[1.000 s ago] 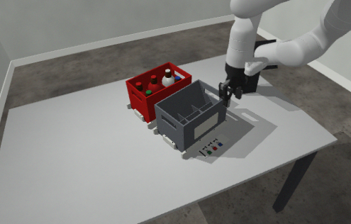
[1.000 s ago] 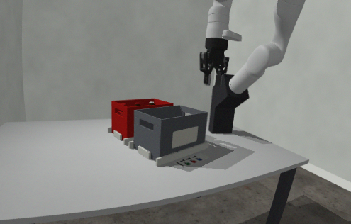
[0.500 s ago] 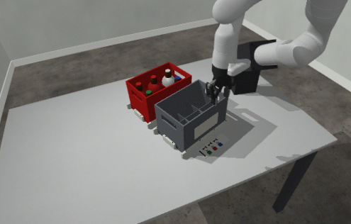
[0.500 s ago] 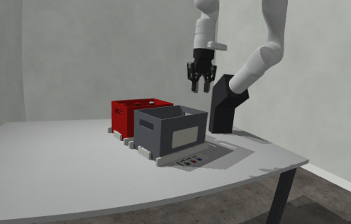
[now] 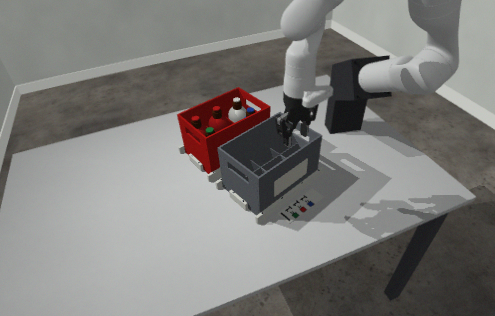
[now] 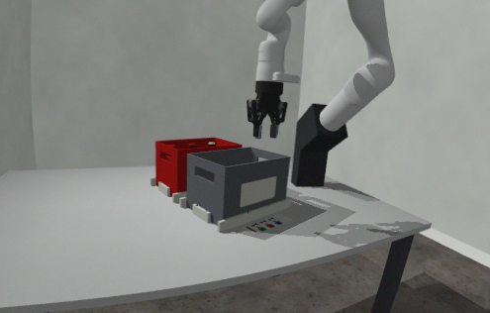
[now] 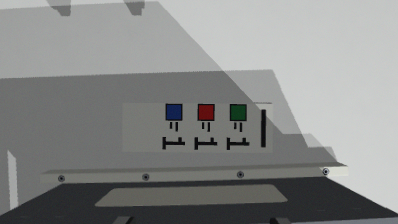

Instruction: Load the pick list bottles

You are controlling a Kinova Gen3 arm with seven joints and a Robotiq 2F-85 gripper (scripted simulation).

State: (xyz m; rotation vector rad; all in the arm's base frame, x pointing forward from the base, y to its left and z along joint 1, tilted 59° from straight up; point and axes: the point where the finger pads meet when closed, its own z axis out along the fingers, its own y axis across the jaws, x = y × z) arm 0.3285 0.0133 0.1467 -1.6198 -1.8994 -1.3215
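The green-label bottle lies 26 cm to the right of my hand, 18 cm ahead of it and 17 cm below it. The rest, counted from my hand: grey crate: 18 cm below, 10 cm to the right, 3 cm ahead; blue-label bottle: 31 cm to the right, 17 cm below, 2 cm ahead; pick list: 26 cm below, 3 cm to the left, 2 cm behind.
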